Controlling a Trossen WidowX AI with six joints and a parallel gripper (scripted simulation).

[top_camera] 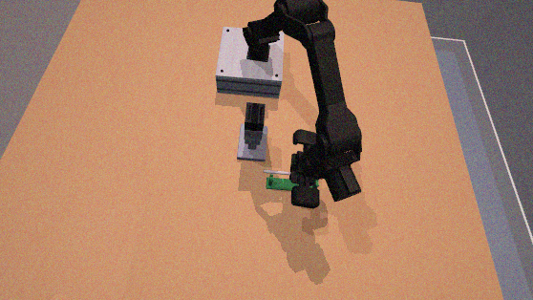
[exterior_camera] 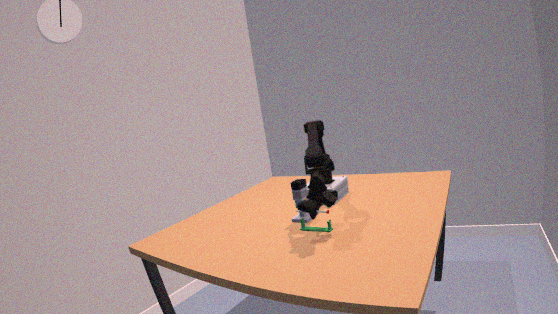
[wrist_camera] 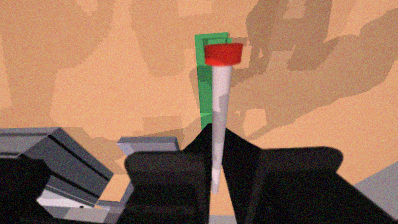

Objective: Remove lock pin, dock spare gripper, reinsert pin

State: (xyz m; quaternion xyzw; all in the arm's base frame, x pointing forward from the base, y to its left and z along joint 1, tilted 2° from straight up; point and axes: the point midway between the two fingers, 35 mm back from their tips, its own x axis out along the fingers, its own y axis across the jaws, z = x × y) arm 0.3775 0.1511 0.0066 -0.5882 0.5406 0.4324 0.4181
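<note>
Right now the green mount is 30 mm below my gripper tip and 10 mm to the left of it. Also, from my gripper tip: spare gripper: 120 mm to the right, 100 mm behind, 80 mm above.
</note>
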